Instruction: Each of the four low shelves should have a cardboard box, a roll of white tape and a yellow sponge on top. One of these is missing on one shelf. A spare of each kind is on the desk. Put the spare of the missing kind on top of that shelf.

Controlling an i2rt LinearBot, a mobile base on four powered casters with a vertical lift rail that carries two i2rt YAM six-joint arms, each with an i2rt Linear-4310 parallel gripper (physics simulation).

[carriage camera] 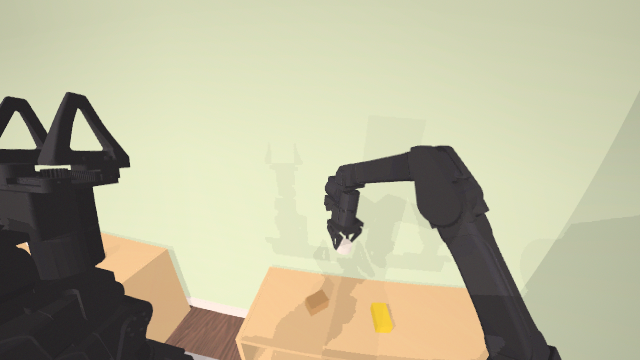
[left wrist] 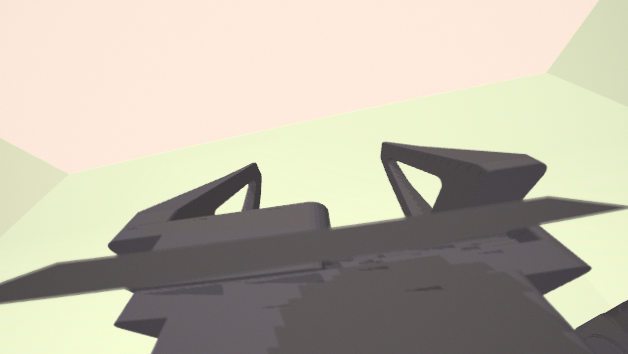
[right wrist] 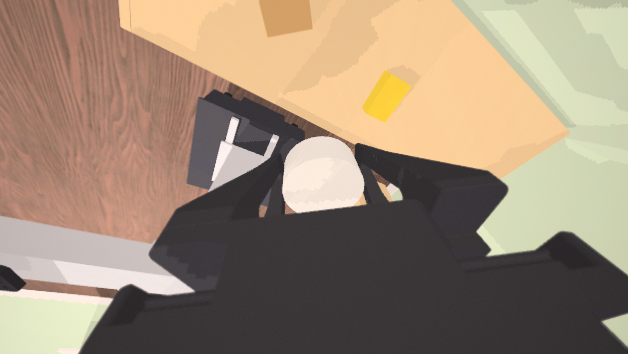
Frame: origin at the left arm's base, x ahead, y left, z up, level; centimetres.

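Where they show: left gripper, fingertip midpoint: [carriage camera: 44,95] [left wrist: 318,159]; right gripper, fingertip midpoint: [carriage camera: 341,247] [right wrist: 318,156].
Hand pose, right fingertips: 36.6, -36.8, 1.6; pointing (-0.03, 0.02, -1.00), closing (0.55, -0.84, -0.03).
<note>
Each offset is from my right fingertips to the top centre of the thing, as dx, dy, dz. Level surfaces: height alone.
My right gripper [carriage camera: 344,244] [right wrist: 318,156] is shut on a roll of white tape @[-0.8, -0.6, +2.5] [carriage camera: 344,246] [right wrist: 323,175], which hangs in the air in front of the wall in the carriage view. A low shelf @[dz -40.6] [carriage camera: 430,320] [right wrist: 475,100] stands below it. On its top are a cardboard box @[+5.0, +7.0, -35.6] [carriage camera: 317,302] [right wrist: 287,16] at the left and a yellow sponge @[+1.7, -21.5, -36.1] [carriage camera: 381,317] [right wrist: 386,96] to the right of the box. No tape roll shows on the visible part of that top. My left gripper [carriage camera: 40,120] [left wrist: 318,159] is open and empty, pointing up at the left. The desk does not show.
A second low shelf [carriage camera: 157,285] stands at the left in the carriage view, partly hidden behind my left arm. Brown floor @[dz -101.5] [carriage camera: 207,327] shows between the two shelves. A pale green wall [carriage camera: 225,125] rises behind them. My dark mobile base [right wrist: 200,135] is beside the shelf in the right wrist view.
</note>
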